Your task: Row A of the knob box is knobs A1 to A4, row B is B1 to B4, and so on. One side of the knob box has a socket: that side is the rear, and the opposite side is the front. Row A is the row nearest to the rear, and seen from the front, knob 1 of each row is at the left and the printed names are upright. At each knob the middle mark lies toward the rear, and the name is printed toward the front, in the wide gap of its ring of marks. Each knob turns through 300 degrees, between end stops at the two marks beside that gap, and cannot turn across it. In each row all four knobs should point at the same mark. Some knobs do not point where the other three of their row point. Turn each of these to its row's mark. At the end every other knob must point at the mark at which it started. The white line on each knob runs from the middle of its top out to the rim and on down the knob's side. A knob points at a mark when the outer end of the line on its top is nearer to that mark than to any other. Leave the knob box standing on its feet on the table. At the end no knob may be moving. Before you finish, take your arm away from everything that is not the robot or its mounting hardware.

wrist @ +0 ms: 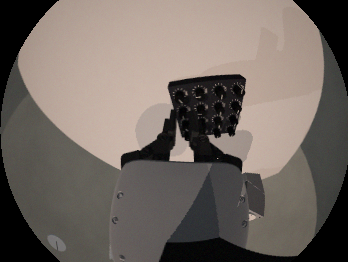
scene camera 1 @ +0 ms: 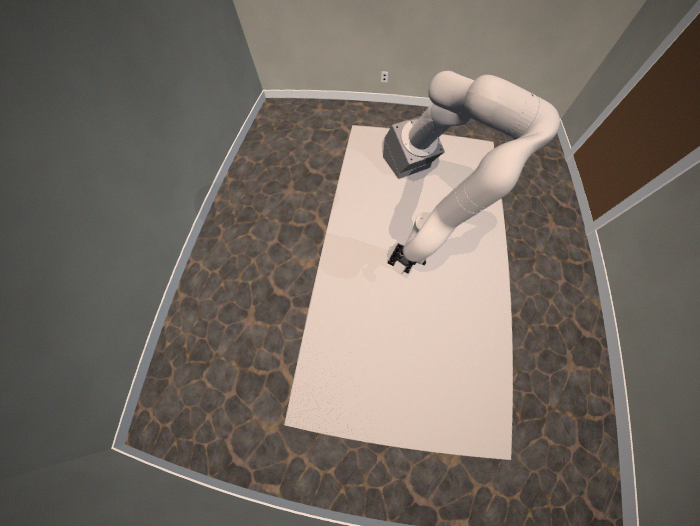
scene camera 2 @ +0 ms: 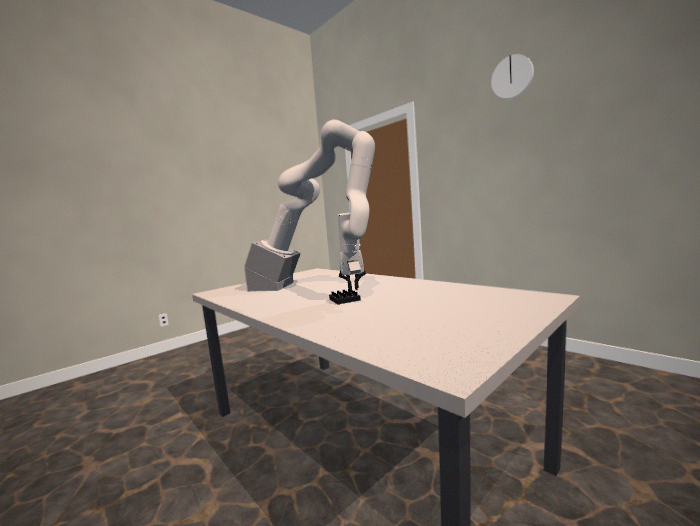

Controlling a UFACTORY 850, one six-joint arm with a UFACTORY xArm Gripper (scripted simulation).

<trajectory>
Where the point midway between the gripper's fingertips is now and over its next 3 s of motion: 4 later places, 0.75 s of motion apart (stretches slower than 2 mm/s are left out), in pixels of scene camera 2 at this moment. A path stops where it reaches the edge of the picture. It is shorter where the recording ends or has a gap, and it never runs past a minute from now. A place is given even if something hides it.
My gripper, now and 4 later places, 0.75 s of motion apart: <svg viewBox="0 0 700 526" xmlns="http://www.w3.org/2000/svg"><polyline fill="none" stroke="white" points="353,290 353,292 353,290 347,284 337,285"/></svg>
</trajectory>
